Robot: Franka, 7 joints.
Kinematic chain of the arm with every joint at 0, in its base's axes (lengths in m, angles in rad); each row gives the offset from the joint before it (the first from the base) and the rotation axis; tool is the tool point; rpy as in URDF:
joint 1: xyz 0 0 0.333 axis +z
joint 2: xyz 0 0 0 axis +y
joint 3: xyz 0 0 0.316 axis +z
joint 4: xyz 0.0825 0 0 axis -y
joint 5: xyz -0.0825 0 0.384 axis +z
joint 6: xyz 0 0 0 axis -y
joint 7: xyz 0.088 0 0 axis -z
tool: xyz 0 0 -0.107 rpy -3.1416 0 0
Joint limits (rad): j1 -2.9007..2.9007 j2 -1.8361..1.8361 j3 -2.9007..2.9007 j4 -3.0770..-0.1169 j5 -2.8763..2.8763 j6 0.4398..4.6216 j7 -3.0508..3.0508
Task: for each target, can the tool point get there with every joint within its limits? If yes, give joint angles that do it. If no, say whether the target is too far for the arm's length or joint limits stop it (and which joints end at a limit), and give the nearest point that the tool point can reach.
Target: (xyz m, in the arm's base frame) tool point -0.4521 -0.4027 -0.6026
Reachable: no: too far | nearest point -0.3641 -0.3244 -0.3199 | short by 0.306 m
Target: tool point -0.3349 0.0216 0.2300
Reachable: yes | joints -1.5338 -1.2237 -2.2703 -2.8067 1.8781 0.8622 -0.6695
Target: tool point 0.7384 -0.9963 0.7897
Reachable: no: too far | nearest point 0.4793 -0.6468 0.6295 | short by 0.464 m
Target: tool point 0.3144 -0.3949 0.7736
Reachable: yes | joints 0.5734 0.8173 -1.9221 -1.7968 -2.0321 1.5581 1.8017
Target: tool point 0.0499 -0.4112 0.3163
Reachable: yes | joints 2.3475 0.0224 2.3440 -2.3595 0.5737 1.5691 0.3488
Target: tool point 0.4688 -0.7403 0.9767
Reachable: no: too far | nearest point 0.3699 -0.5841 0.8409 | short by 0.229 m
